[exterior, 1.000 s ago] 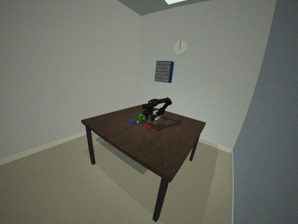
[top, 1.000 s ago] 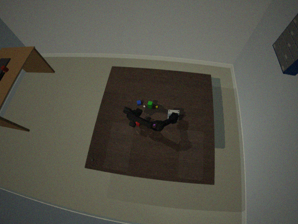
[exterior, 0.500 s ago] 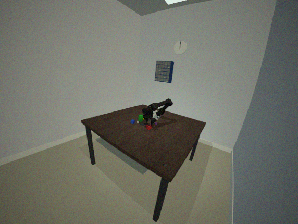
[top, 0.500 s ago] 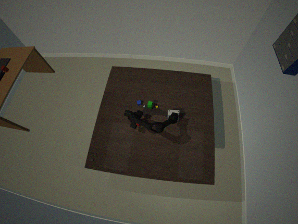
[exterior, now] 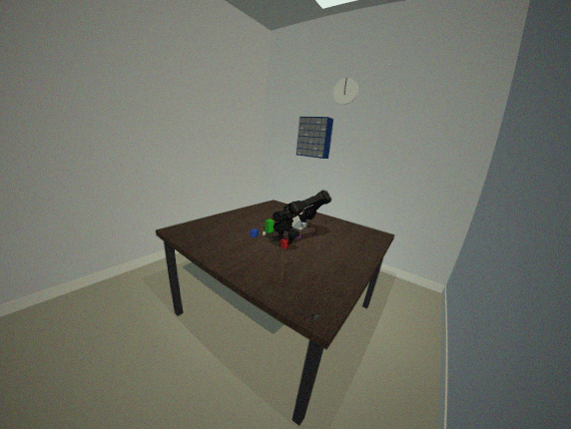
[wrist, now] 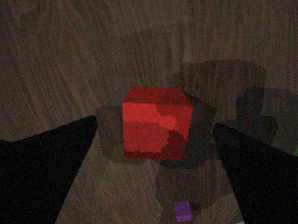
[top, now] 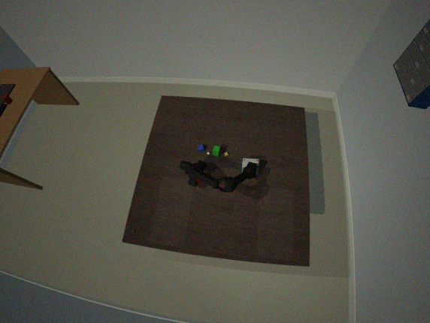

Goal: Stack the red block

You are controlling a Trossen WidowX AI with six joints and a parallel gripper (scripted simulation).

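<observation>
Now: gripper tip 1 cm above the red block. Also, from my gripper tip: blue block (5 cm ahead, 24 cm to the right, 1 cm below); small purple cube (17 cm behind, 2 cm to the right, 2 cm below); tiny white cube (2 cm behind, 21 cm to the right, 3 cm below).
</observation>
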